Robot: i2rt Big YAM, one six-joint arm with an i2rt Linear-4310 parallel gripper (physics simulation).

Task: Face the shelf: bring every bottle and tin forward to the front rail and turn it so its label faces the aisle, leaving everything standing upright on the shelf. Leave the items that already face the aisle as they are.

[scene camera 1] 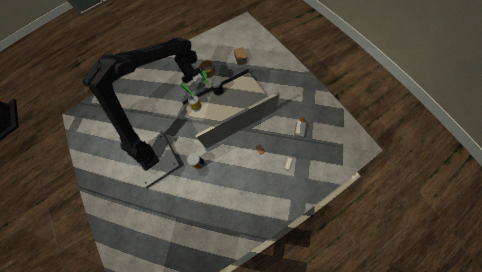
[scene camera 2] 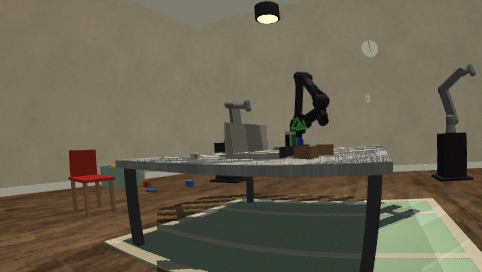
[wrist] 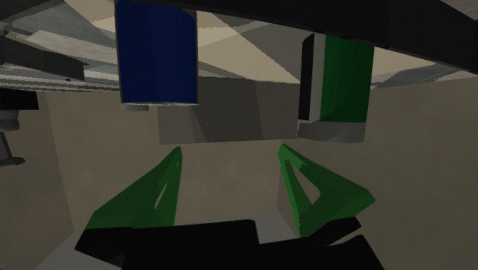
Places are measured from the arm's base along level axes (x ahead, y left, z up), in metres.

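Pixels of known places: gripper, fingertip midpoint: (scene camera 1: 201, 90) (scene camera 2: 293, 129) (wrist: 232, 149); arm's base, origin of the base link: (scene camera 1: 147, 157).
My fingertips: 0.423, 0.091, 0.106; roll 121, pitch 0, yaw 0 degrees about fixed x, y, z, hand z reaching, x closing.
Observation:
For each thing: its middle in the pictures, then the offset to it from my fingertips, as dx, dy, dz. "spot": a spot on its surface instead. Level surfaces: height alone.
- shelf floor, its level: dz -0.111
- dark front rail, surface spot: (wrist: 425, 35) spot: +0.157, +0.039, -0.102
- second tin, body centre: (wrist: 332, 85) (scene camera 2: 290, 141) (scene camera 1: 217, 86) +0.093, +0.011, -0.062
- round brown container, body centre: (scene camera 2: 324, 149) (scene camera 1: 206, 68) +0.125, +0.199, -0.110
- brown box, body centre: (scene camera 2: 306, 152) (scene camera 1: 240, 56) +0.344, +0.152, -0.110
- white carton, surface spot: (scene camera 1: 300, 128) spot: +0.309, -0.434, -0.106
The shelf floor (scene camera 1: 220, 113) lies between a grey back panel (scene camera 1: 242, 119) (scene camera 2: 246, 140) (wrist: 225, 111) and a dark front rail (scene camera 1: 239, 76) (wrist: 425, 35). A white-topped tin (scene camera 1: 195, 104) (wrist: 157, 55) stands upright near the rail's left end; it shows yellow in scene camera 1, blue in the wrist view. A second tin (scene camera 1: 217, 89) (scene camera 2: 290, 139) (wrist: 345, 80), with green, white and black bands, stands upright close to the rail further right. My gripper (scene camera 1: 201, 90) (wrist: 232, 149) is open and empty, above the tins near the rail. The tins' lower ends are hidden in the wrist view.
A white-topped tin (scene camera 1: 196, 161) with blue and orange sides stands on the table outside the shelf, beside the arm's base plate (scene camera 1: 162, 177). A round brown container (scene camera 1: 207, 74) and brown box (scene camera 1: 241, 55) lie beyond the rail. A white carton (scene camera 1: 300, 128) and small pieces lie behind the panel.

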